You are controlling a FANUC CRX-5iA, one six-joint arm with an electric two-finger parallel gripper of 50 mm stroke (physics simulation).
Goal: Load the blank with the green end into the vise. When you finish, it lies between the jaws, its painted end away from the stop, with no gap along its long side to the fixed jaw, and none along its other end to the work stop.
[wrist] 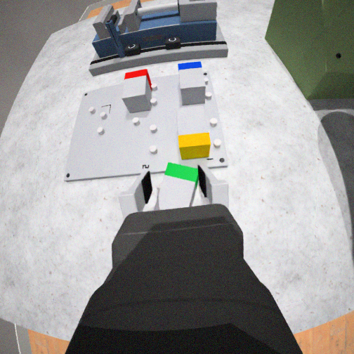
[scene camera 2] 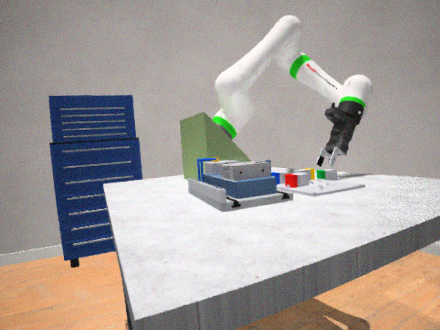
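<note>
The blank with the green end (scene camera 2: 328, 174) (wrist: 178, 191) lies at the edge of the pale plate, its green end towards the plate in the wrist view and slightly turned between the finger lines. My gripper (scene camera 2: 326, 161) (wrist: 174, 177) is open and empty, a little above this blank, one finger to each side of it in the wrist view. The fingers and gripper body hide the blank's rear part there. The vise (scene camera 2: 250, 186) (wrist: 160, 34) stands beyond the plate, with grey jaws on a blue body. Its jaw gap is hidden in the scene view and partly cut off in the wrist view.
The pale plate (scene camera 2: 345, 187) (wrist: 120, 150) carries white pegs and blanks with red (scene camera 2: 297, 180) (wrist: 137, 93), blue (wrist: 192, 86) and yellow (wrist: 194, 145) ends. The yellow-ended one is close to the green end. A green pedestal (scene camera 2: 195, 145) (wrist: 315, 50) stands beside the vise. A blue cabinet (scene camera 2: 95, 175) stands behind the table.
</note>
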